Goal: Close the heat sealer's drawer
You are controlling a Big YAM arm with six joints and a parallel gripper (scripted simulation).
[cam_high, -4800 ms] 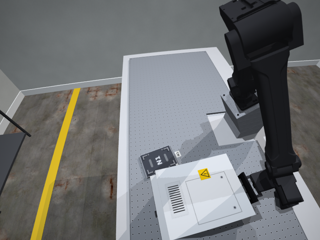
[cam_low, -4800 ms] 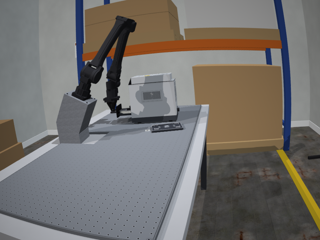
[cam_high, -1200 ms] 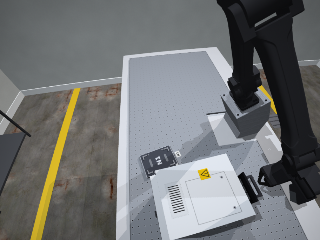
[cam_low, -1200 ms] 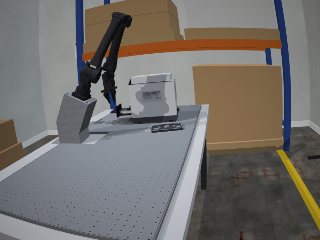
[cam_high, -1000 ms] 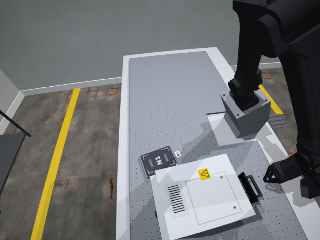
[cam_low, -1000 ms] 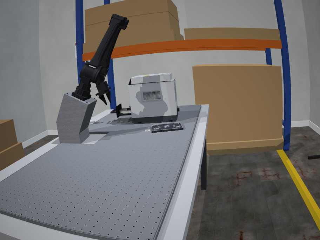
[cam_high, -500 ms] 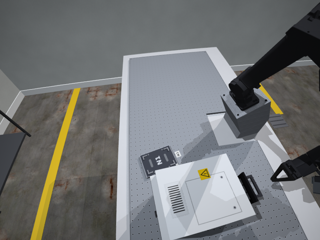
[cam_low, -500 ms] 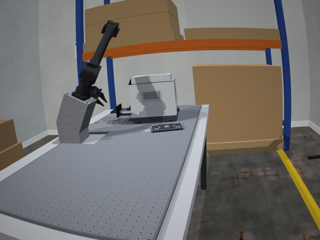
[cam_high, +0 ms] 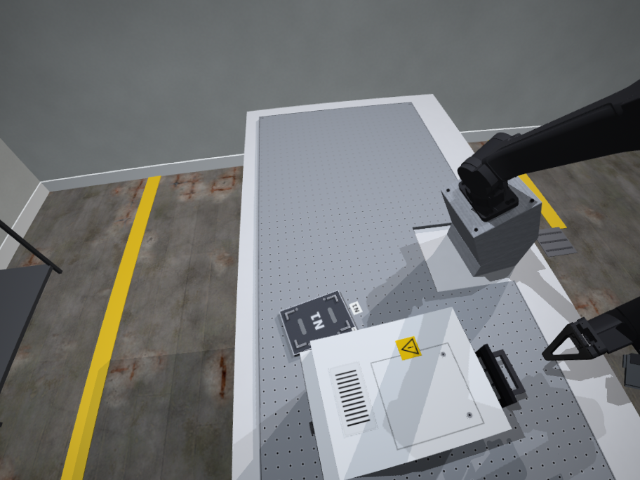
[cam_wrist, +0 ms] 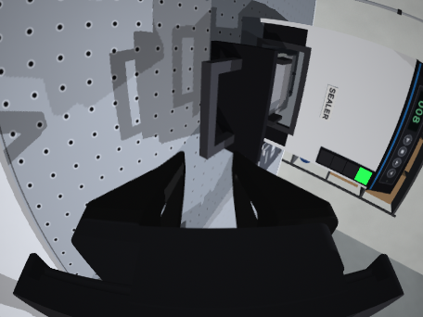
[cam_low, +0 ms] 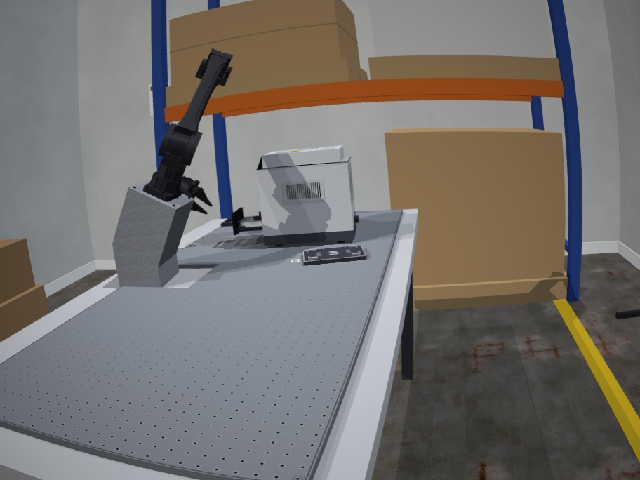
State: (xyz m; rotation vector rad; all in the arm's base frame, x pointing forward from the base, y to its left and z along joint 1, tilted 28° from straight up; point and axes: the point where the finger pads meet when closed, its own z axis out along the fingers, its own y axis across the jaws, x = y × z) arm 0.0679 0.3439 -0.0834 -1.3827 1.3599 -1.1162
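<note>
Now: the black drawer 17 cm ahead of my hand and 6 cm below it. The rest, counted from my hand: white tag 32 cm ahead, 25 cm to the right, 13 cm below.
</note>
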